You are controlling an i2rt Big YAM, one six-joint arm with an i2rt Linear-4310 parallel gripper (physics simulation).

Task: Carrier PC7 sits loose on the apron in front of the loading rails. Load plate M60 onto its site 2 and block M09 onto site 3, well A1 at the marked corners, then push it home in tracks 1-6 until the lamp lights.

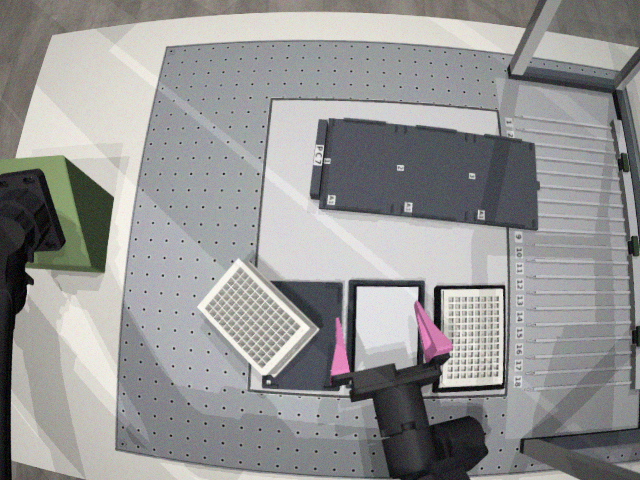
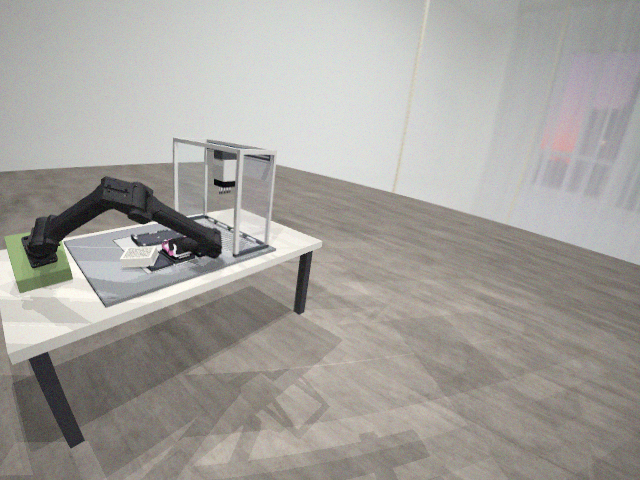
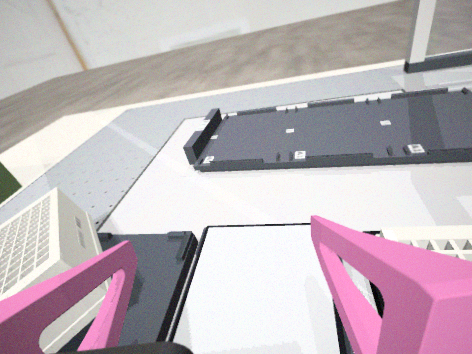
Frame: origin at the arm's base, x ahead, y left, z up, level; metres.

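Seen in the pictures: gripper, fingertip midpoint: (image 1: 377, 310) (image 2: 170, 243) (image 3: 221, 238); arm's base at its link origin: (image 1: 31, 209) (image 2: 39, 250).
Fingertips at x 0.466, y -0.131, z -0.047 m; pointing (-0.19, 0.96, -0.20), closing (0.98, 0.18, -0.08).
Note:
Offsets run from my fingertips to a thing's middle. "spot": to the spot under its first point.
Carrier PC7 @(0.089 m ahead, 0.192 m left, 0.040 m down) (image 1: 434, 175) (image 2: 155, 237) (image 3: 330, 131) is a long dark tray lying slightly askew on the pale apron (image 1: 382, 248). Its numbered sites are bare, and its right end overlaps the near ends of the rails @(spot: 0.295 m ahead, 0.058 m left, 0.052 m down) (image 1: 573, 262). A thick cream block @(0.147 m back, 0.005 m right, 0.021 m down) (image 1: 258, 317) (image 2: 138, 256) (image 3: 30, 240) sits turned, partly over the left dark holder @(0.093 m back, 0.026 m right, 0.046 m down) (image 1: 315, 361) (image 3: 150, 270). A thin cream well plate @(0.127 m ahead, 0.037 m right, 0.036 m down) (image 1: 474, 338) sits in the right black holder. A plain white rectangle @(spot: 0.012 m ahead, 0.016 m right, 0.029 m down) (image 1: 385, 325) (image 3: 255, 280) fills the middle holder. Names M60 and M09 are not readable. My gripper (image 1: 376, 311) (image 3: 221, 238) is open and empty over the middle holder.
Track labels 9–18 show beside the rails; most of the lower ones are hidden by the carrier. A frame (image 1: 535, 38) (image 2: 237, 201) with upright posts stands around the rails, with a pipetting head @(0.365 m ahead, 0.078 m left, 0.293 m up) (image 2: 224, 170) hanging inside. The green arm base (image 1: 85, 217) (image 2: 38, 273) is at left.

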